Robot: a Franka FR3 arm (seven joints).
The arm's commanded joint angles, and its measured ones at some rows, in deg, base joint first. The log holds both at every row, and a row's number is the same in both.
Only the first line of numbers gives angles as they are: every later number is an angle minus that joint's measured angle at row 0.
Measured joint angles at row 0: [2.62 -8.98 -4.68 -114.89 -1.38 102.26 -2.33]
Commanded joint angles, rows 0 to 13: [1.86 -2.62 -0.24 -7.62 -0.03 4.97 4.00]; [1.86 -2.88 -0.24 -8.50 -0.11 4.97 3.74]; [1.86 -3.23 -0.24 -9.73 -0.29 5.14 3.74]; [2.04 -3.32 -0.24 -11.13 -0.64 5.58 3.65]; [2.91 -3.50 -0.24 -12.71 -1.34 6.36 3.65]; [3.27 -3.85 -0.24 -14.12 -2.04 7.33 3.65]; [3.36 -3.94 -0.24 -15.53 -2.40 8.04 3.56]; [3.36 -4.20 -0.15 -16.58 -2.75 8.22 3.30]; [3.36 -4.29 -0.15 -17.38 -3.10 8.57 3.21]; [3.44 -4.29 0.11 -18.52 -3.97 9.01 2.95]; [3.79 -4.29 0.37 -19.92 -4.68 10.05 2.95]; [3.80 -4.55 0.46 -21.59 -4.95 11.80 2.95]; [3.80 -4.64 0.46 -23.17 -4.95 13.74 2.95]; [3.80 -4.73 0.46 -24.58 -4.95 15.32 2.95]
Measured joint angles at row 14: [3.06 -1.92 0.50 -18.14 -3.56 9.77 2.48]
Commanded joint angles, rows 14 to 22: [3.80 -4.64 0.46 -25.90 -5.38 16.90 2.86]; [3.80 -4.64 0.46 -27.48 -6.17 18.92 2.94]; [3.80 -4.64 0.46 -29.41 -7.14 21.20 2.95]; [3.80 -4.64 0.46 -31.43 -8.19 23.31 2.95]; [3.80 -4.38 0.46 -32.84 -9.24 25.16 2.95]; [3.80 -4.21 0.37 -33.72 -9.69 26.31 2.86]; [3.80 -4.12 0.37 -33.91 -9.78 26.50 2.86]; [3.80 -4.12 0.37 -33.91 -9.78 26.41 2.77]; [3.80 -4.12 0.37 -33.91 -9.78 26.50 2.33]
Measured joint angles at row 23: [3.09 -2.25 0.71 -31.80 -8.85 24.73 2.47]
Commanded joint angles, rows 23 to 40: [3.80 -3.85 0.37 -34.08 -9.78 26.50 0.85]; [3.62 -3.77 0.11 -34.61 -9.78 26.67 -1.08]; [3.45 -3.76 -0.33 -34.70 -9.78 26.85 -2.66]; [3.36 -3.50 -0.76 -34.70 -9.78 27.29 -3.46]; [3.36 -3.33 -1.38 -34.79 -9.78 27.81 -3.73]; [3.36 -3.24 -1.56 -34.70 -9.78 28.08 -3.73]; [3.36 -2.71 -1.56 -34.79 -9.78 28.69 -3.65]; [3.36 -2.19 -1.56 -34.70 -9.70 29.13 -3.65]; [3.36 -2.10 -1.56 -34.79 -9.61 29.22 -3.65]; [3.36 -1.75 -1.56 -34.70 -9.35 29.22 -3.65]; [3.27 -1.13 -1.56 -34.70 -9.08 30.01 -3.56]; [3.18 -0.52 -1.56 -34.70 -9.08 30.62 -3.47]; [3.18 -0.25 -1.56 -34.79 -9.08 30.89 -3.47]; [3.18 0.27 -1.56 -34.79 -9.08 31.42 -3.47]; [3.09 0.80 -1.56 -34.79 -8.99 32.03 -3.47]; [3.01 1.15 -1.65 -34.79 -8.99 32.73 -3.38]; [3.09 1.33 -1.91 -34.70 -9.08 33.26 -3.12]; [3.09 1.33 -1.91 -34.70 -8.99 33.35 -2.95]
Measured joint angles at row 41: [3.09 0.85 -1.38 -33.88 -8.96 30.94 -2.97]
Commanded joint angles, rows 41 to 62: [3.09 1.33 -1.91 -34.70 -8.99 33.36 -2.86]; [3.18 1.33 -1.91 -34.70 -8.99 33.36 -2.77]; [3.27 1.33 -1.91 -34.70 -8.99 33.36 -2.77]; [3.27 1.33 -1.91 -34.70 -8.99 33.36 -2.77]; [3.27 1.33 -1.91 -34.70 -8.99 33.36 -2.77]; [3.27 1.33 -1.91 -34.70 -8.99 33.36 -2.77]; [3.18 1.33 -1.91 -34.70 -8.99 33.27 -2.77]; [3.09 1.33 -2.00 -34.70 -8.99 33.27 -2.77]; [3.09 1.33 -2.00 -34.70 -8.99 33.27 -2.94]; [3.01 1.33 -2.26 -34.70 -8.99 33.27 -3.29]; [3.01 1.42 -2.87 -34.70 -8.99 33.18 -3.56]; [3.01 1.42 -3.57 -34.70 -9.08 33.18 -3.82]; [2.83 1.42 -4.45 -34.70 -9.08 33.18 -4.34]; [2.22 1.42 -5.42 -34.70 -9.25 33.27 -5.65]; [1.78 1.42 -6.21 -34.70 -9.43 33.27 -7.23]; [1.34 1.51 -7.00 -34.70 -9.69 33.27 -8.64]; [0.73 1.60 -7.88 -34.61 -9.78 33.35 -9.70]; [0.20 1.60 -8.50 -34.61 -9.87 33.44 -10.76]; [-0.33 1.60 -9.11 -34.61 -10.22 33.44 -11.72]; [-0.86 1.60 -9.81 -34.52 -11.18 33.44 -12.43]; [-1.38 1.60 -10.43 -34.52 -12.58 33.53 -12.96]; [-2.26 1.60 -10.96 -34.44 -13.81 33.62 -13.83]
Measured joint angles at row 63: [0.46 0.25 -9.35 -33.70 -10.80 32.23 -10.87]
